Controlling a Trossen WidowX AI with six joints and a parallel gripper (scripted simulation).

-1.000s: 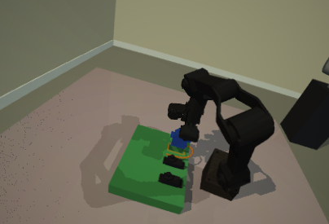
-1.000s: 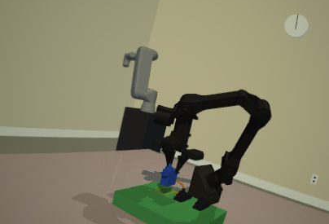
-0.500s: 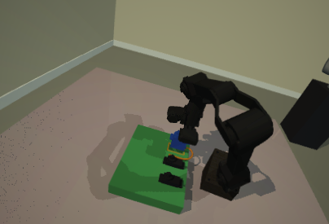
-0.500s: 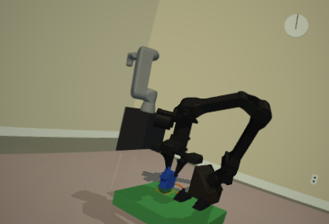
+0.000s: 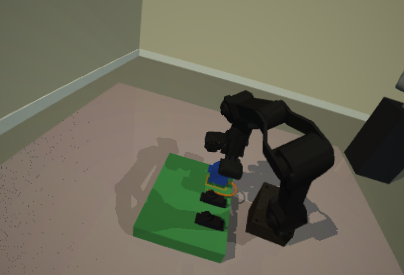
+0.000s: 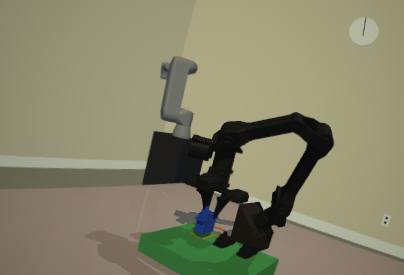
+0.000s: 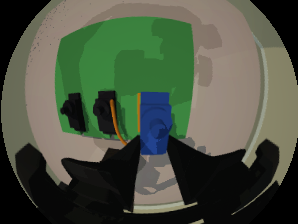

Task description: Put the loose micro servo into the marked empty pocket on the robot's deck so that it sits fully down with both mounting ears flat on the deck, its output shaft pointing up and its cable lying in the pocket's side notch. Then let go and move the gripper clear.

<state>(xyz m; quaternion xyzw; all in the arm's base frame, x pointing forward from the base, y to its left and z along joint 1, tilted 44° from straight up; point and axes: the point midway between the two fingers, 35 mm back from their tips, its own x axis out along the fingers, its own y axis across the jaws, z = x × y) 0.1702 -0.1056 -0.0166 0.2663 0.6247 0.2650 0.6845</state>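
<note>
Now: gripper tip 12 cm short of the green deck, 8 cm to the right of it and 8 cm above it.
</note>
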